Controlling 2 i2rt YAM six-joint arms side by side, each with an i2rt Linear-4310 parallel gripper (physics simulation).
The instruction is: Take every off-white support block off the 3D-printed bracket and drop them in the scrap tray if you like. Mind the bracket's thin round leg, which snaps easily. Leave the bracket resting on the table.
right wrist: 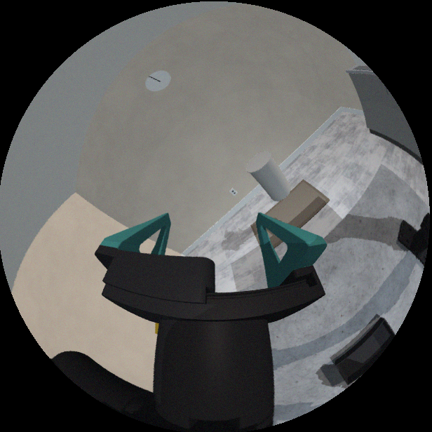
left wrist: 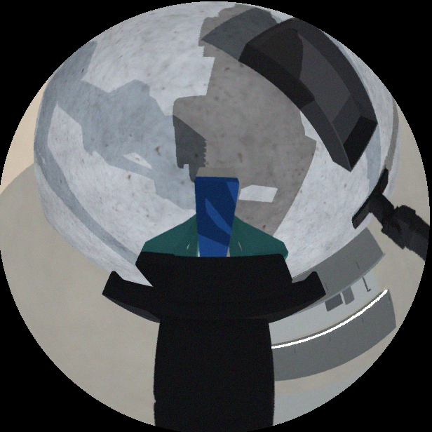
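Observation:
The blue bracket (left wrist: 216,210) stands out beyond my left gripper (left wrist: 213,217) in the left wrist view. The teal fingers are close together on its two sides and hold it. An off-white block (left wrist: 216,172) shows as a thin strip at the bracket's far end. The fingers hide the bracket's near part, and the thin round leg cannot be made out. The black scrap tray (left wrist: 280,75) (right wrist: 357,360) is at the upper right in the left wrist view and at the lower right in the right wrist view. My right gripper (right wrist: 212,217) is wide open and empty, away from the bracket.
The speckled table (left wrist: 125,110) (right wrist: 320,305) lies under the bracket and tray. Part of the other arm (left wrist: 400,222) shows at the right edge of the left wrist view. A brown box (right wrist: 300,205) and a pale cylinder (right wrist: 272,177) stand beyond the table near the wall.

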